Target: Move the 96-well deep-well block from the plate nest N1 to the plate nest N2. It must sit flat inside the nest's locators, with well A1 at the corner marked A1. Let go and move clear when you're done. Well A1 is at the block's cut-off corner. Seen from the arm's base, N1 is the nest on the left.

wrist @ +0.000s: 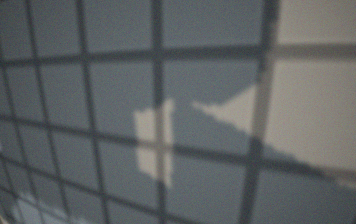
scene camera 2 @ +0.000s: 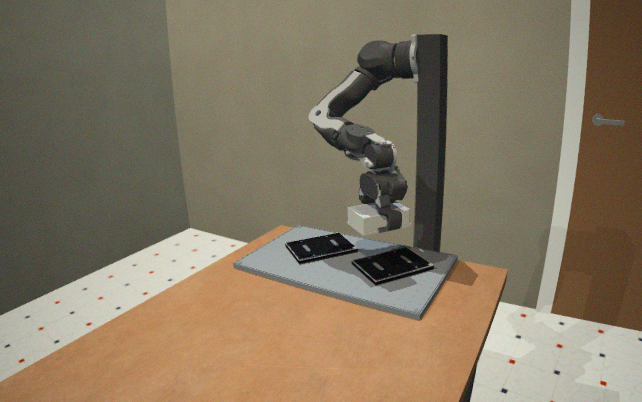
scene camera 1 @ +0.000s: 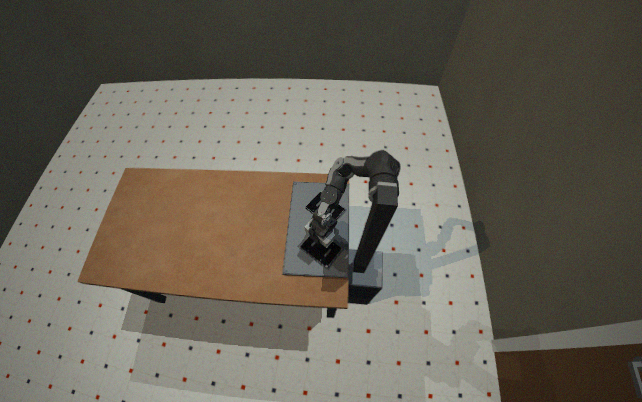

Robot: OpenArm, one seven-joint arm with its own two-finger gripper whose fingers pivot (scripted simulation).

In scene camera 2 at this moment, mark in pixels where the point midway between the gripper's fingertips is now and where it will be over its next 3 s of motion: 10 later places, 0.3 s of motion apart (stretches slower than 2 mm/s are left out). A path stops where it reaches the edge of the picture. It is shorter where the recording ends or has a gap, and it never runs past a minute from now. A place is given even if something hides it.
My gripper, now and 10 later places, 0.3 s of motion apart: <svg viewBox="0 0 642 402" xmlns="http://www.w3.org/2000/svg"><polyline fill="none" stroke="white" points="378,224 369,223 364,221 356,219 350,219 345,218 336,216 330,215 322,214 319,212 318,213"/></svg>
